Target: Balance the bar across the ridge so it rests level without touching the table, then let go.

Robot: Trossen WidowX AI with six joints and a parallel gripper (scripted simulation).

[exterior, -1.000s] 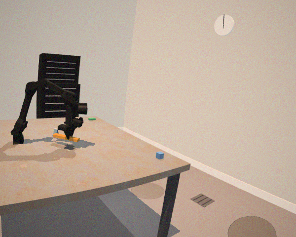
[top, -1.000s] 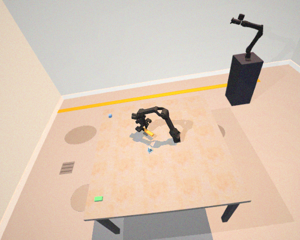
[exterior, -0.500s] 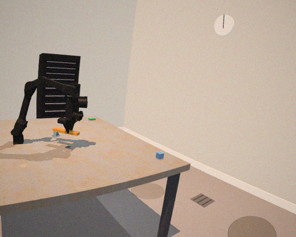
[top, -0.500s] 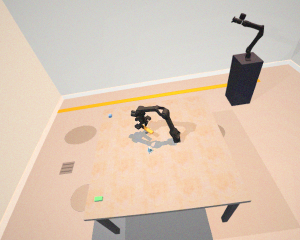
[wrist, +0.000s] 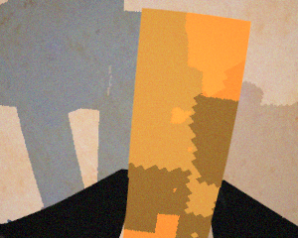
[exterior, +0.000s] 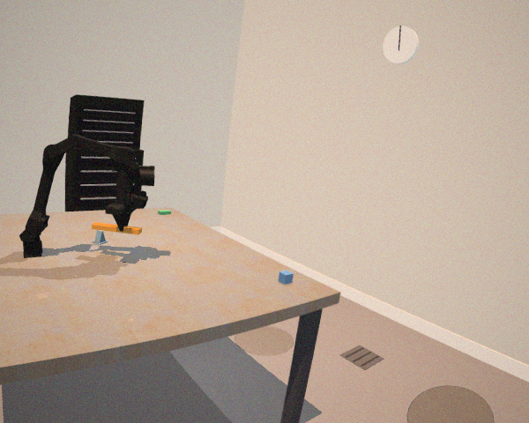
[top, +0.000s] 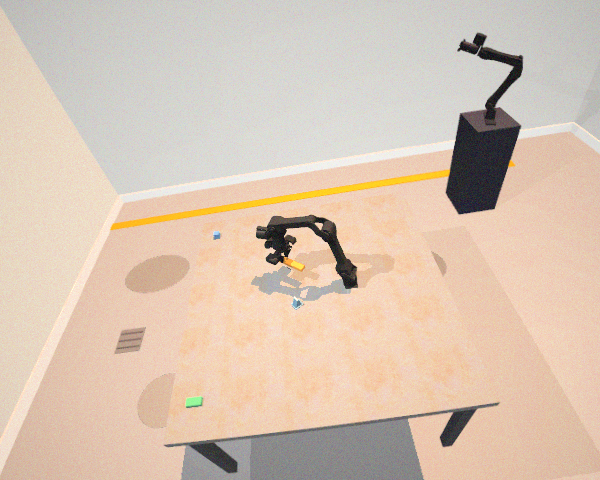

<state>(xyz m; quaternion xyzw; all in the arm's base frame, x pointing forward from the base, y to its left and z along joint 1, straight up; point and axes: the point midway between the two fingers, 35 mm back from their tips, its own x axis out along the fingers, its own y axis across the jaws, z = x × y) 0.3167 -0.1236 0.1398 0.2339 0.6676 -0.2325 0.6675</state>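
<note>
The orange bar lies 20 mm to the left of my gripper tip and 20 mm behind it. From my gripper tip the other things lie so: flat green block: 620 mm to the left, 420 mm ahead, 100 mm below; then blue cube: 420 mm ahead, 380 mm to the right, 90 mm below.
</note>
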